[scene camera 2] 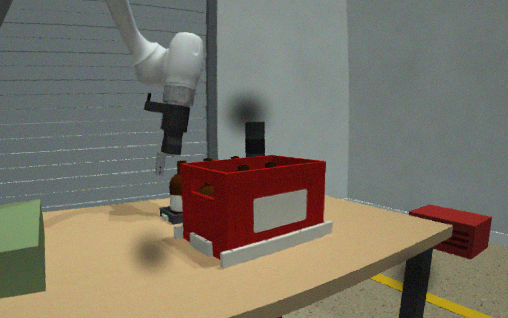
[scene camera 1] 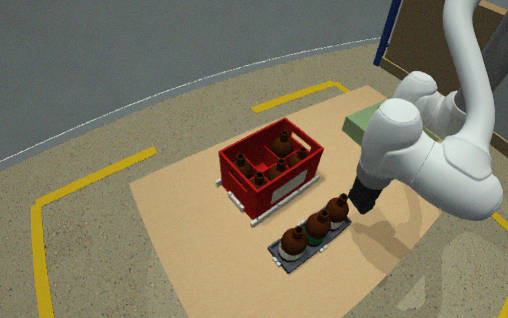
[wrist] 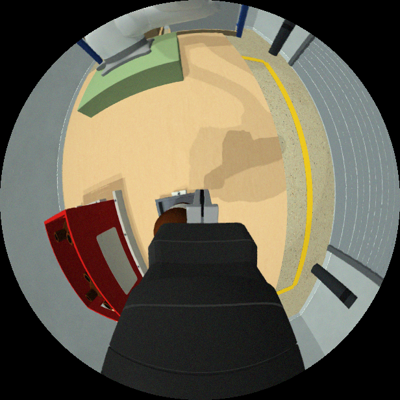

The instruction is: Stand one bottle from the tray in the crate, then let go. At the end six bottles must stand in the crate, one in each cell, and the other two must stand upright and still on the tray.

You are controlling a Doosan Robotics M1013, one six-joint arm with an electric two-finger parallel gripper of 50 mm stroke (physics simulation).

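Places are measured from the arm's base along level axes (x ahead, y left, z up), in metres.
Pixels of known places: gripper, fingertip midpoint: (scene camera 2: 159,175) (scene camera 1: 361,207).
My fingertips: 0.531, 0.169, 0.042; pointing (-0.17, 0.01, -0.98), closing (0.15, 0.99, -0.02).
Ahead of a thing's pixels: the offset from my fingertips to its top centre, as dx, dy, dz.
The red crate @(+0.121, -0.296, +0.056) (scene camera 1: 245,197) (scene camera 2: 205,220) (wrist: 95,220) holds several upright brown bottles; its back middle cell is free in scene camera 1. The dark tray @(+0.135, -0.047, -0.093) (scene camera 1: 289,266) (scene camera 2: 171,215) (wrist: 167,204) carries three upright brown bottles: a white-labelled one @(+0.224, -0.048, +0.041) (scene camera 1: 293,243) at the near end, a green-labelled one @(+0.134, -0.046, +0.041) (scene camera 1: 318,226) in the middle and a white-labelled one @(+0.050, -0.049, +0.041) (scene camera 1: 337,210) (scene camera 2: 176,186) (wrist: 169,219) at the far end. My gripper (scene camera 2: 160,172) (wrist: 201,197) is shut and empty, beside the far-end bottle on the side away from the crate, with its tips around neck height. The black body hides part of that bottle in the wrist view.
A green block (scene camera 1: 356,129) (scene camera 2: 20,250) (wrist: 142,77) stands on the table near the arm's base. Low white rails (scene camera 1: 285,204) (scene camera 2: 280,243) edge the crate's foot. A red box (scene camera 2: 450,225) shows beyond the table's edge in scene camera 2.
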